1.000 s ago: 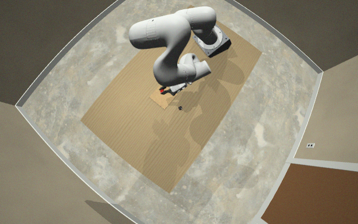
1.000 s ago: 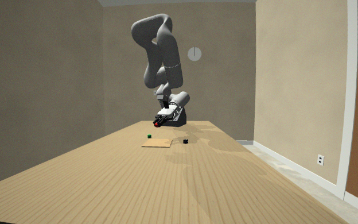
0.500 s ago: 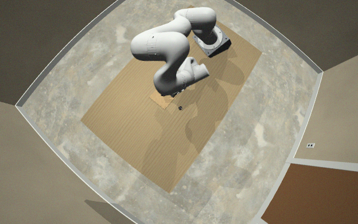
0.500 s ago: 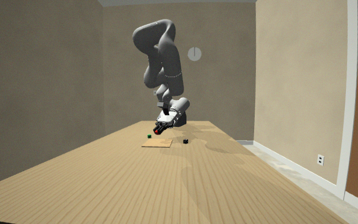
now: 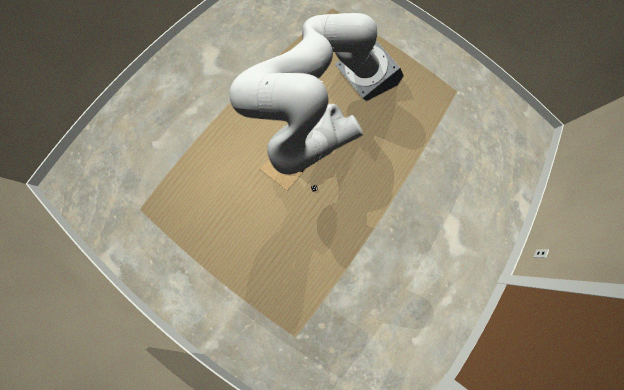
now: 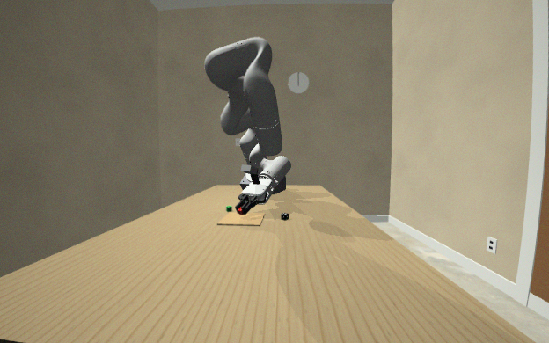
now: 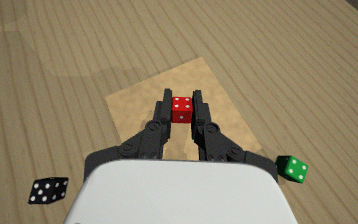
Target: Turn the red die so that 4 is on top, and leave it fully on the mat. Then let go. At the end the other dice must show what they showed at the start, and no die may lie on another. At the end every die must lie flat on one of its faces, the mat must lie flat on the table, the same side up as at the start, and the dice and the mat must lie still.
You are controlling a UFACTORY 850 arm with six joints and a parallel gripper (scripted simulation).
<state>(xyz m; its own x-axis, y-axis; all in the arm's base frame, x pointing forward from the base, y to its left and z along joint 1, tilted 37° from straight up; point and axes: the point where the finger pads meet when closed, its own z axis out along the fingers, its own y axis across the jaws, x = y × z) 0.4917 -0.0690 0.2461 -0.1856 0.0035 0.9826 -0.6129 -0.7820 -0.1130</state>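
Right now my hand is 10 mm short of the red die, 10 mm to the left of it and 10 mm above it. From my hand the other things lie so: black die (40 mm ahead, 140 mm to the left, 30 mm below); green die (120 mm behind, 50 mm to the right, 30 mm below); tan mat (40 mm below).
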